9 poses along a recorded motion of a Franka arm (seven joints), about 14 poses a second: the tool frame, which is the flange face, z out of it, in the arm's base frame.
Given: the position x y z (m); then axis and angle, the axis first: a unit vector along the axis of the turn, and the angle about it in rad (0 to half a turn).
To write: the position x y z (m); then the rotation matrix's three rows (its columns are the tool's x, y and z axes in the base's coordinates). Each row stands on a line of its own. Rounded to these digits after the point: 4 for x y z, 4 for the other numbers.
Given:
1: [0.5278 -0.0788 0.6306 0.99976 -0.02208 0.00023 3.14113]
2: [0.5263 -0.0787 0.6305 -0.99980 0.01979 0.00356 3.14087]
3: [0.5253 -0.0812 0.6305 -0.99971 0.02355 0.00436 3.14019]
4: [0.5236 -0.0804 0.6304 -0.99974 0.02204 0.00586 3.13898]
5: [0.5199 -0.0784 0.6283 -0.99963 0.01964 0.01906 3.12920]
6: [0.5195 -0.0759 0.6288 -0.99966 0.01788 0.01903 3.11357]
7: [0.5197 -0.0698 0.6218 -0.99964 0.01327 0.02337 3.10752]
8: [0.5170 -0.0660 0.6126 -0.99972 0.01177 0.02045 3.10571]
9: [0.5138 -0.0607 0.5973 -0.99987 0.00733 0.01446 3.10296]
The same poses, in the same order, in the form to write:
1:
0.5278 -0.0788 0.6306
0.9990 -0.0441 0.0004
-0.0441 -0.9990 -0.0005
0.0005 0.0005 -1.0000

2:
0.5263 -0.0787 0.6305
0.9992 -0.0396 -0.0071
-0.0396 -0.9992 0.0009
-0.0071 -0.0006 -1.0000

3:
0.5253 -0.0812 0.6305
0.9989 -0.0471 -0.0087
-0.0471 -0.9989 0.0016
-0.0088 -0.0012 -1.0000

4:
0.5236 -0.0804 0.6304
0.9990 -0.0441 -0.0117
-0.0441 -0.9990 0.0029
-0.0118 -0.0024 -0.9999

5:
0.5199 -0.0784 0.6283
0.9985 -0.0395 -0.0379
-0.0390 -0.9992 0.0131
-0.0383 -0.0116 -0.9992

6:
0.5195 -0.0759 0.6288
0.9986 -0.0363 -0.0375
-0.0352 -0.9990 0.0287
-0.0385 -0.0273 -0.9989

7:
0.5197 -0.0698 0.6218
0.9986 -0.0273 -0.0463
-0.0257 -0.9991 0.0347
-0.0472 -0.0334 -0.9983

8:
0.5170 -0.0660 0.6126
0.9989 -0.0243 -0.0405
-0.0228 -0.9991 0.0363
-0.0413 -0.0354 -0.9985

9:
0.5138 -0.0607 0.5973
0.9995 -0.0152 -0.0286
-0.0141 -0.9991 0.0388
-0.0292 -0.0384 -0.9988

